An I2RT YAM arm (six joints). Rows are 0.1 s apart.
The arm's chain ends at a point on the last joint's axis. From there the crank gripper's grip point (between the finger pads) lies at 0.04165 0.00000 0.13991 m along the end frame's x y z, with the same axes.
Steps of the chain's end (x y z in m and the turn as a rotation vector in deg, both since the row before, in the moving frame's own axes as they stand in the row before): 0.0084 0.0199 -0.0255 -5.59 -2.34 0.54; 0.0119 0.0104 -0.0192 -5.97 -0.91 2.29; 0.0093 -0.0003 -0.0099 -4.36 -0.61 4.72; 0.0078 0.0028 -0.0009 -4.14 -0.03 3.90; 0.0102 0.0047 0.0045 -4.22 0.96 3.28; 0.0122 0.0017 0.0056 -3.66 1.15 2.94; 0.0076 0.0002 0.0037 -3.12 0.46 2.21; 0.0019 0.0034 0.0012 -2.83 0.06 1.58; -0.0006 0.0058 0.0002 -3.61 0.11 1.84
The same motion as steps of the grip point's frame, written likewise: 0.0026 0.0340 -0.0246 -5.59 -2.34 0.54; 0.0094 0.0266 -0.0194 -5.97 -0.91 2.29; 0.0072 0.0137 -0.0100 -4.36 -0.61 4.72; 0.0073 0.0157 -0.0013 -4.14 -0.03 3.90; 0.0122 0.0174 0.0033 -4.22 0.96 3.28; 0.0147 0.0128 0.0044 -3.66 1.15 2.94; 0.0085 0.0094 0.0031 -3.12 0.46 2.21; 0.0019 0.0115 0.0010 -2.83 0.06 1.58; -0.0005 0.0159 -0.0002 -3.61 0.11 1.84
